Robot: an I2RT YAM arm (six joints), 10 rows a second.
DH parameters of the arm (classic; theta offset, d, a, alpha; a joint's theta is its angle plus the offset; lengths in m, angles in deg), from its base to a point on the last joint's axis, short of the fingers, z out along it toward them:
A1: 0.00 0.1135 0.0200 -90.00
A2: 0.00 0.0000 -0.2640 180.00
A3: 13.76 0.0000 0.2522 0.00
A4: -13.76 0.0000 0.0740 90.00
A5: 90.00 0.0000 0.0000 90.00
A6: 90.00 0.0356 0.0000 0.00
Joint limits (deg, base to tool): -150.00..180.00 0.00..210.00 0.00..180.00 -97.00..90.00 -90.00..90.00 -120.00..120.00
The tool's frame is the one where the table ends.
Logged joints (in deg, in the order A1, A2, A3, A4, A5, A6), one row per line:
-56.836, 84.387, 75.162, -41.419, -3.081, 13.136
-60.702, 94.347, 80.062, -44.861, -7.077, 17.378
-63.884, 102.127, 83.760, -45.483, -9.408, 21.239
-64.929, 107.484, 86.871, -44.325, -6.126, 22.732
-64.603, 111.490, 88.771, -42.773, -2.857, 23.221
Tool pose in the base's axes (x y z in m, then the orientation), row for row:
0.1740, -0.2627, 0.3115, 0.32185, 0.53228, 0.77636, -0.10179
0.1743, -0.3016, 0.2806, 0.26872, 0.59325, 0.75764, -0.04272
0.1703, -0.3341, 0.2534, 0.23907, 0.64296, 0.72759, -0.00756
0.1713, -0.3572, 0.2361, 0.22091, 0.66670, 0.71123, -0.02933
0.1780, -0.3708, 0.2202, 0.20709, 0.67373, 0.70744, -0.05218
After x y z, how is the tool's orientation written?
As a quaternion, w x y z.
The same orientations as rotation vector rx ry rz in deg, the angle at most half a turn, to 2 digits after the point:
80.08, 116.81, -15.31
91.66, 117.06, -6.60
100.87, 114.15, -1.19
105.60, 112.65, -4.65
107.50, 112.88, -8.33

